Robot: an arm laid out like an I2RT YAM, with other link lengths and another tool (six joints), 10 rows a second.
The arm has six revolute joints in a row. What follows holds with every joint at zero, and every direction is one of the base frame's.
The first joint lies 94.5 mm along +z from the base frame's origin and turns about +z.
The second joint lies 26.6 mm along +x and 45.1 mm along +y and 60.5 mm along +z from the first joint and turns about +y.
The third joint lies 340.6 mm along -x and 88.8 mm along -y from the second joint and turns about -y.
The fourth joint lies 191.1 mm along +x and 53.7 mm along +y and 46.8 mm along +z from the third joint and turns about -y.
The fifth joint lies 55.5 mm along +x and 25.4 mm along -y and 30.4 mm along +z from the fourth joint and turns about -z.
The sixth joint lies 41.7 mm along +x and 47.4 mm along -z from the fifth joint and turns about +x.
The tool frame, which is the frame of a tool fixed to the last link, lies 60 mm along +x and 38 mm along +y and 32 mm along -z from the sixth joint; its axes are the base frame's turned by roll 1.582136, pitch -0.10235 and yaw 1.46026 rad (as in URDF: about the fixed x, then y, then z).
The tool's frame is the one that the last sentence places.
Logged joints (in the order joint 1, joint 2, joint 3, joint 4, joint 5, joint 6), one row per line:
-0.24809 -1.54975 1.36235 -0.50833 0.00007 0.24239
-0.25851 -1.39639 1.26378 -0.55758 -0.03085 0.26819
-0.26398 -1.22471 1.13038 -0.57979 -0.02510 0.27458
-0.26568 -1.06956 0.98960 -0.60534 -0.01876 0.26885
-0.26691 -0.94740 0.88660 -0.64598 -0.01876 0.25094
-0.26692 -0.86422 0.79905 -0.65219 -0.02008 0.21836
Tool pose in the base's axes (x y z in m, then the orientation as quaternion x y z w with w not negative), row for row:
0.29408 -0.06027 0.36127 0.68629 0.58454 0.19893 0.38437
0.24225 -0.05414 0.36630 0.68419 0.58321 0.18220 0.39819
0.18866 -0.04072 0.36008 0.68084 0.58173 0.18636 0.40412
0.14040 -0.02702 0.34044 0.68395 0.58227 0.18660 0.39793
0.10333 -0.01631 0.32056 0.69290 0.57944 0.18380 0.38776
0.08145 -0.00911 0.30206 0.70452 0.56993 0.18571 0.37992
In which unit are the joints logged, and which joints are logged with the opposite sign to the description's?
The joints are logged in radians. Opposite sign: joint 2, joint 5, joint 6.
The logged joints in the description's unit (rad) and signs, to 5 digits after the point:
-0.24809 1.54975 1.36235 -0.50833 -0.00007 -0.24239
-0.25851 1.39639 1.26378 -0.55758 0.03085 -0.26819
-0.26398 1.22471 1.13038 -0.57979 0.02510 -0.27458
-0.26568 1.06956 0.98960 -0.60534 0.01876 -0.26885
-0.26691 0.94740 0.88660 -0.64598 0.01876 -0.25094
-0.26692 0.86422 0.79905 -0.65219 0.02008 -0.21836

